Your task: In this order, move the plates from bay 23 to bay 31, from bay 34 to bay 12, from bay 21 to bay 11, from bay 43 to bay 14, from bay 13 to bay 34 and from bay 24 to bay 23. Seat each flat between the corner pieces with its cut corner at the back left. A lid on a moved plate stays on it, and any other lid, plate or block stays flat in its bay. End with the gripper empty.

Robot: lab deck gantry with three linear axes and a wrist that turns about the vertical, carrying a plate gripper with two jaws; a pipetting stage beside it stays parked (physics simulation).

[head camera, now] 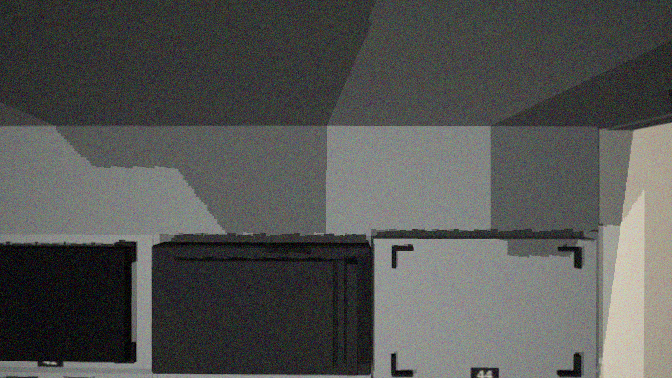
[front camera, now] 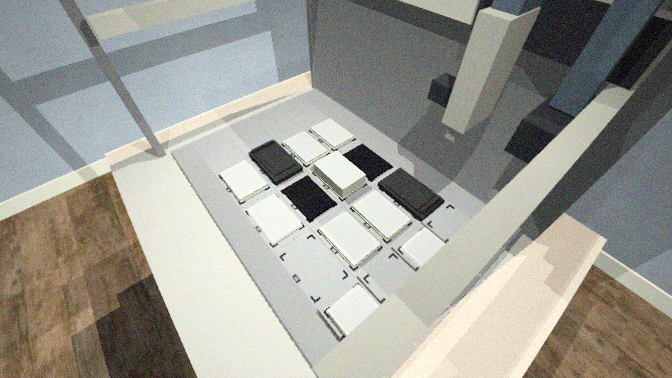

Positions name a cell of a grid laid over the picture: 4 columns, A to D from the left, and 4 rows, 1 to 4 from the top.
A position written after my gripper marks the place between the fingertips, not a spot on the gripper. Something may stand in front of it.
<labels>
My gripper shows in the front camera view (D3); in the head camera view it is out of frame. A flat black piece shows in the head camera view (A4) and in the front camera view (C2).
</labels>
